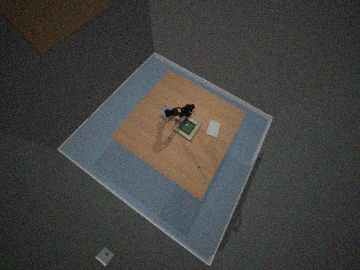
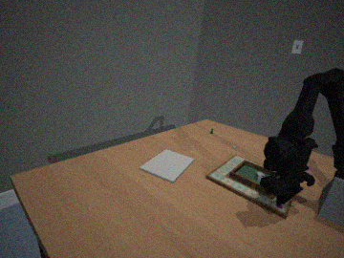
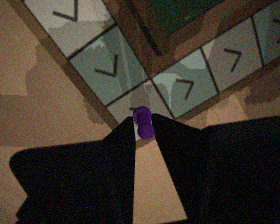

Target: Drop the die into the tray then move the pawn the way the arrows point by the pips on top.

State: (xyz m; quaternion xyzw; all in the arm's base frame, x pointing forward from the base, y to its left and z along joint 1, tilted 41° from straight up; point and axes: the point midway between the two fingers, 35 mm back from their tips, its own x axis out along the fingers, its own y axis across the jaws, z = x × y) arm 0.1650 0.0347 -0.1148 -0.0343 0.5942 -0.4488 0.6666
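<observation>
Right now my gripper tip is 80 mm short of the white die and 120 mm to the left of it. The rest, counted from my gripper tip: blue pawn 30 mm behind, 380 mm to the right, 10 mm below; then green dice tray 100 mm ahead, 130 mm to the right, 20 mm below; then purple pawn 10 mm above.
</observation>
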